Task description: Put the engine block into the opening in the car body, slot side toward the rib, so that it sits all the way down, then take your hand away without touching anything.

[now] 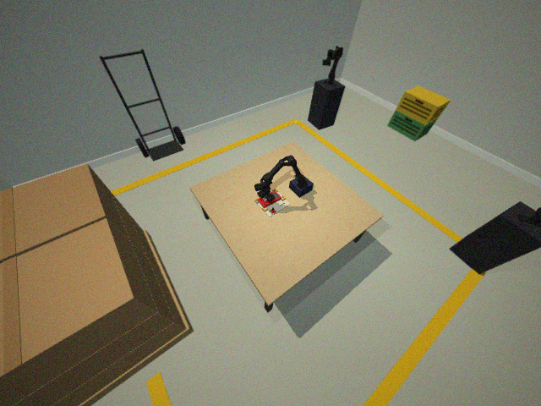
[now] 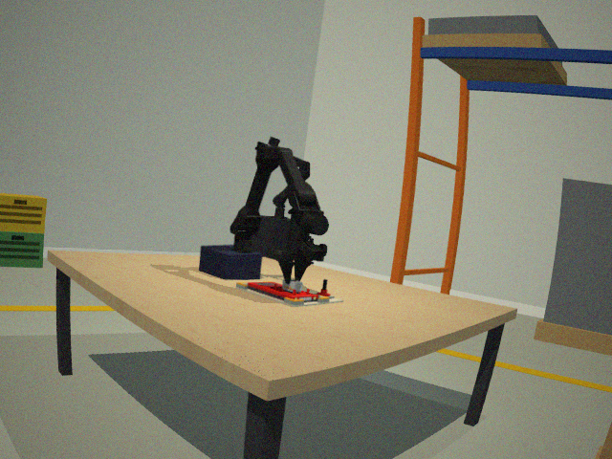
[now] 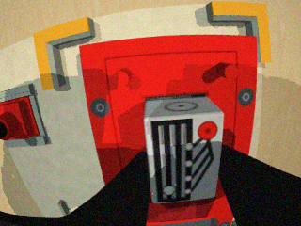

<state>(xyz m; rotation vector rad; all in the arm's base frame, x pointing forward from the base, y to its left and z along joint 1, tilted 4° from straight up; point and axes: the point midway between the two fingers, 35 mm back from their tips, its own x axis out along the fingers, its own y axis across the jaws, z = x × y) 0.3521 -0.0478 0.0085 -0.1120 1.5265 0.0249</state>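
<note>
Now: the grey engine block 10 mm below my gripper tip.
</note>
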